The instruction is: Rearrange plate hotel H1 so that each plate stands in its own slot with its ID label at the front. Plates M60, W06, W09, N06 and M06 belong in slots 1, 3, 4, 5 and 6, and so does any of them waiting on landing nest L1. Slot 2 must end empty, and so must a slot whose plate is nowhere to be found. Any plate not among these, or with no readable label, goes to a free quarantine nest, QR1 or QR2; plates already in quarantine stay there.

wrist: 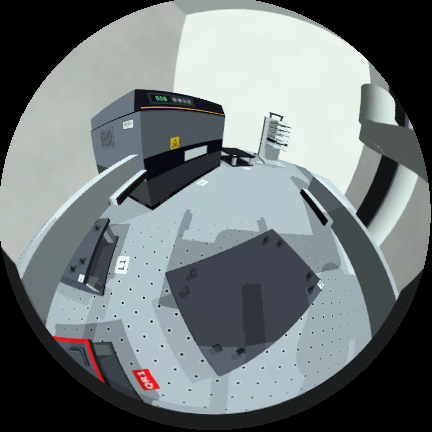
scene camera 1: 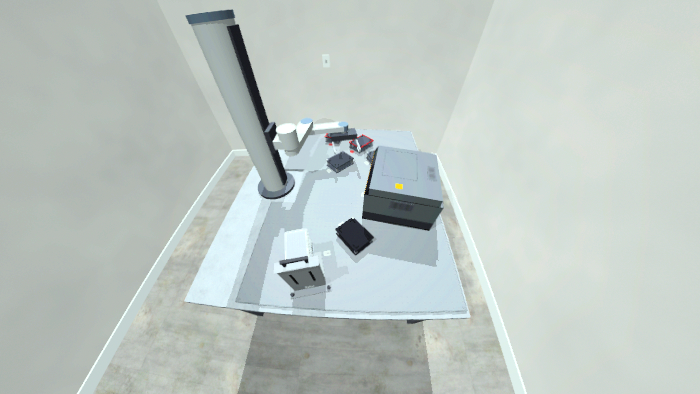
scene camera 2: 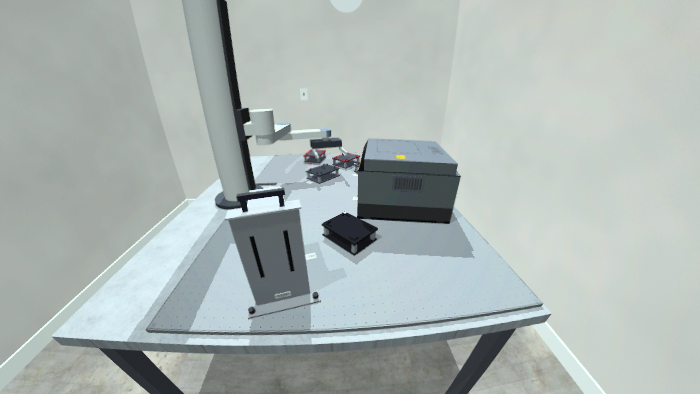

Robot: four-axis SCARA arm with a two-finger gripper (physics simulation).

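Seen in the pictures: gripper, between the fingertips: (wrist: 229,168) (scene camera 1: 347,151) (scene camera 2: 332,155); arm's base, origin of its link: (scene camera 1: 276,185).
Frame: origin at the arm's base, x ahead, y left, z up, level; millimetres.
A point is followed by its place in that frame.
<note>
My gripper (scene camera 1: 346,147) {y 171, x 477, z 159 mm} (scene camera 2: 330,152) {y 171, x 477, z 159 mm} (wrist: 229,168) {y 171, x 477, z 159 mm} is open, its fingers wide apart with nothing between them, above the table's far end. Plate hotel H1 (scene camera 1: 301,272) {y -636, x 351, z 236 mm} (scene camera 2: 272,255) {y -639, x 343, z 171 mm} (wrist: 265,137) stands far from it; its shelves show in the wrist view, one darker, but plates and labels are too small to read. Landing nest L1 (wrist: 85,257) {y 272, x 635, z 63 mm} is at the left of the wrist view, with no plate seen on it. Red-rimmed quarantine nest QR1 (scene camera 1: 368,142) {y 438, x 631, z 60 mm} (scene camera 2: 349,159) {y 391, x 590, z 63 mm} (wrist: 74,339) is partly cut off in the wrist view. Another red-rimmed nest (scene camera 2: 320,157) {y 600, x 387, z 18 mm} stands behind it, partly hidden by the gripper.
A dark nest (scene camera 1: 340,161) {y 186, x 425, z 63 mm} (scene camera 2: 322,173) {y 145, x 421, z 63 mm} (wrist: 225,305) {y 241, x 449, z 63 mm} without a plate lies below the gripper. A black nest (scene camera 1: 354,235) {y -389, x 535, z 63 mm} (scene camera 2: 350,229) {y -397, x 536, z 63 mm} (wrist: 237,152) {y -347, x 518, z 63 mm} stands near the hotel. A large grey device (scene camera 1: 407,172) {y -138, x 794, z 267 mm} (scene camera 2: 407,192) {y -288, x 762, z 144 mm} (wrist: 120,135) {y 81, x 725, z 179 mm} and the arm's column (scene camera 1: 240,105) {y -70, x 26, z 577 mm} (scene camera 2: 212,100) {y -75, x 4, z 478 mm} flank the table.
</note>
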